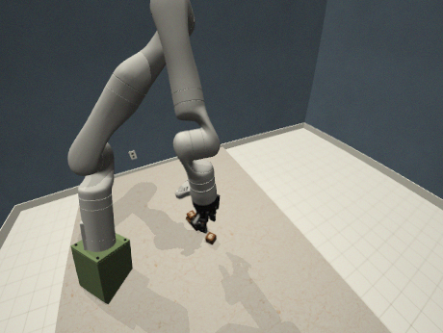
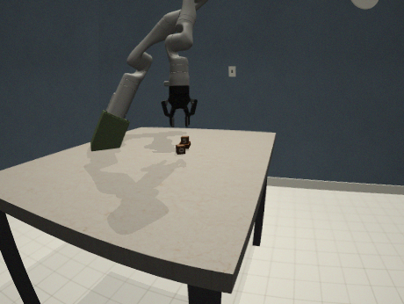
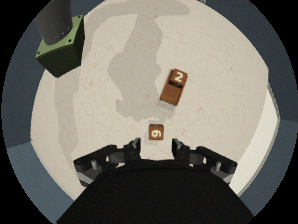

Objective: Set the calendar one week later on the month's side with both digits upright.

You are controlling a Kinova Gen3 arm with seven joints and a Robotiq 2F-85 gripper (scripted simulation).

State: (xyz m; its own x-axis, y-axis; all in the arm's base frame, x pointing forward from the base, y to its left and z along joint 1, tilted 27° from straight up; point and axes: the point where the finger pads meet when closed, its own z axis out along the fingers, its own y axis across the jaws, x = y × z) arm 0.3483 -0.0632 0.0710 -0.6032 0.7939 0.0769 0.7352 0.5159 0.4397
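Right now my hand is 100 mm above the brown digit cube. Round my hand: brown calendar tray: 110 mm to the left, 110 mm below, 40 mm behind.
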